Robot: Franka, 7 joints.
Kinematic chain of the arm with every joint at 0, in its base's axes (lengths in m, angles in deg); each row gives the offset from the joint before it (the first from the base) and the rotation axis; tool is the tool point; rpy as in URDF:
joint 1: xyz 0 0 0.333 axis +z
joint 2: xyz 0 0 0 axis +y
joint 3: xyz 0 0 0.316 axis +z
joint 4: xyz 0.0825 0 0 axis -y
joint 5: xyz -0.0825 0 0.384 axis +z
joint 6: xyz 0 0 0 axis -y
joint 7: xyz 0.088 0 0 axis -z
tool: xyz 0 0 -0.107 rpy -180 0 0
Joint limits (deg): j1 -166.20..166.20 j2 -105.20..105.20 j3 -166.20..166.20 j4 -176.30..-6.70 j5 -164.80..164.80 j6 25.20..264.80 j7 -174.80..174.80
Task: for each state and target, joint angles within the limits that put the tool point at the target. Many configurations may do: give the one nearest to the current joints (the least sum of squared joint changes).
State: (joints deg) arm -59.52 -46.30 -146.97 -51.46 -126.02 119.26 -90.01
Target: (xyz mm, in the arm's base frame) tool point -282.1 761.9 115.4
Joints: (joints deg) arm -77.00 -78.60 -159.12 -47.12 -127.14 121.46 -90.01
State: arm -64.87 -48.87 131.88 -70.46 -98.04 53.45 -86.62
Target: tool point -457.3 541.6 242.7
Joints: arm -26.74 -66.23 158.85 -69.35 -101.05 59.00 -86.62
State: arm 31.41 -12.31 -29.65 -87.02 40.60 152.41 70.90
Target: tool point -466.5 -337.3 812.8
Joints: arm -22.98 -66.75 -53.35 -86.85 43.53 161.85 70.90
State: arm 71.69 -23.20 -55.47 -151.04 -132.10 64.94 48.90
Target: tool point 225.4 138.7 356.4
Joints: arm 91.52 -30.16 -30.54 -176.30 -105.39 45.14 48.90
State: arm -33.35 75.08 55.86 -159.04 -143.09 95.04 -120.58
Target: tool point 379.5 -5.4 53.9
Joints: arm -53.65 51.12 48.49 -149.44 -141.68 85.92 -120.58
